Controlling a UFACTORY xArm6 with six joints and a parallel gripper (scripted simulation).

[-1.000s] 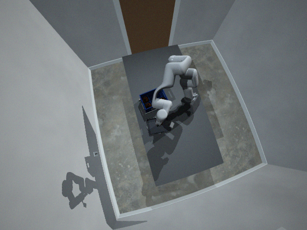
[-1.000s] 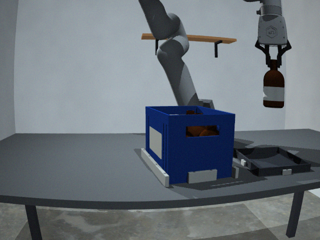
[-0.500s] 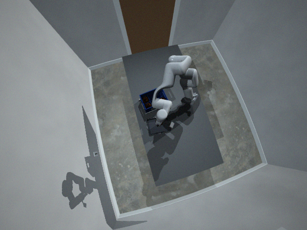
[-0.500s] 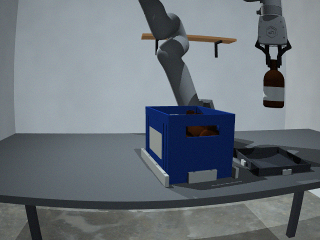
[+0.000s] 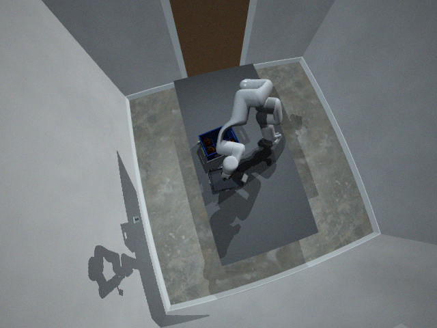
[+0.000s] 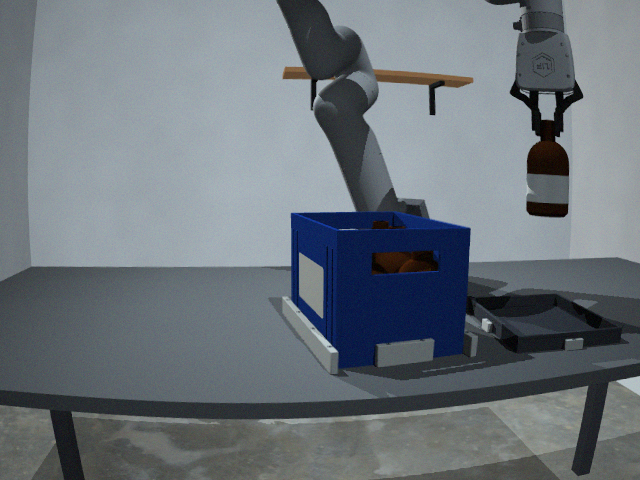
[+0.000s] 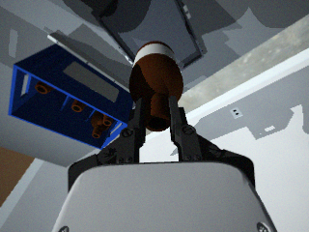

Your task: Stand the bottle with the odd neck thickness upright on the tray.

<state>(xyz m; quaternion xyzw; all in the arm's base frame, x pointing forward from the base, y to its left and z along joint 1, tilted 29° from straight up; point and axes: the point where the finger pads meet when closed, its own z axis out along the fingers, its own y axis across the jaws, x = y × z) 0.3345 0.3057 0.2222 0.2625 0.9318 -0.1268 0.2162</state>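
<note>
Right now the bottle is 70 mm below my hand. From my hand the other things lie so: blue crate (20 mm behind, 290 mm to the right, 250 mm below); then dark tray (320 mm below).
</note>
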